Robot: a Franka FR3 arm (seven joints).
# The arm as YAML. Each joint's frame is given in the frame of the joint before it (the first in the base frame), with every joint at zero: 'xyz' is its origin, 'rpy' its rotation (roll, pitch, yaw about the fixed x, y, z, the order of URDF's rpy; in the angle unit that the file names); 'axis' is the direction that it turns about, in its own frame. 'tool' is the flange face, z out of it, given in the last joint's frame.
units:
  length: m
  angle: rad
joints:
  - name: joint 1
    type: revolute
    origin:
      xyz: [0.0, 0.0, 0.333]
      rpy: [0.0, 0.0, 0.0]
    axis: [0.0, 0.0, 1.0]
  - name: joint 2
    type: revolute
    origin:
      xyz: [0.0, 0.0, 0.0]
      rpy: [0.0, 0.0, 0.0]
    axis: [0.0, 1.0, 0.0]
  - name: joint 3
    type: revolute
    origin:
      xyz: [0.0, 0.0, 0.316]
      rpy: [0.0, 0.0, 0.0]
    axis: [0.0, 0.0, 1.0]
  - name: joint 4
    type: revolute
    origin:
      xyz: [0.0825, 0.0, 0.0]
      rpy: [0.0, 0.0, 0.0]
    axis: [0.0, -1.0, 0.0]
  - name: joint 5
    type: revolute
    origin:
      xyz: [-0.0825, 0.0, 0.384]
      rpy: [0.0, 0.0, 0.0]
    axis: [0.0, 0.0, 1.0]
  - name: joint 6
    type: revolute
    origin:
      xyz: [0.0, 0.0, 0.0]
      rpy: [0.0, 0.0, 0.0]
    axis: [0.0, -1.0, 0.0]
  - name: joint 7
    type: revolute
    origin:
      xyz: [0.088, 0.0, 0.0]
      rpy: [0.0, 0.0, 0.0]
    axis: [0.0, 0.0, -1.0]
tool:
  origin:
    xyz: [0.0, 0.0, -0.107]
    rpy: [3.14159, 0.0, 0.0]
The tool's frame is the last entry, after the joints.
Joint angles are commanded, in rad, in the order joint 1, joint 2, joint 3, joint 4, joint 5, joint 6, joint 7. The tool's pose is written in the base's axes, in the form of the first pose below.
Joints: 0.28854, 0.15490, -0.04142, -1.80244, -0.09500, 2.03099, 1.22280
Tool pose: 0.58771 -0.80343 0.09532 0.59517; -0.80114 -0.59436 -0.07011 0.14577; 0.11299 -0.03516 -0.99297 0.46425; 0 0 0 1
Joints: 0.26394, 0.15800, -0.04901, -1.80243, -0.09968, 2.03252, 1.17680
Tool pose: 0.60046 -0.79424 0.09288 0.60011; -0.79076 -0.60704 -0.07871 0.12665; 0.11889 -0.02619 -0.99256 0.46257; 0 0 0 1
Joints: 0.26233, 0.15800, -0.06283, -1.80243, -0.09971, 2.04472, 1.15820
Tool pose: 0.60263 -0.79121 0.10402 0.60306; -0.78797 -0.61059 -0.07926 0.11815; 0.12623 -0.03420 -0.99141 0.46382; 0 0 0 1
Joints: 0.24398, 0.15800, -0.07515, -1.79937, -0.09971, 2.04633, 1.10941
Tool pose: 0.61660 -0.78003 0.10656 0.60698; -0.77619 -0.62496 -0.08341 0.10009; 0.13166 -0.03128 -0.99080 0.46554; 0 0 0 1
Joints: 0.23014, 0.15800, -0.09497, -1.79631, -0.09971, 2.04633, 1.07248
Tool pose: 0.61901 -0.77801 0.10740 0.61039; -0.77333 -0.62765 -0.08952 0.08025; 0.13706 -0.02764 -0.99018 0.46719; 0 0 0 1
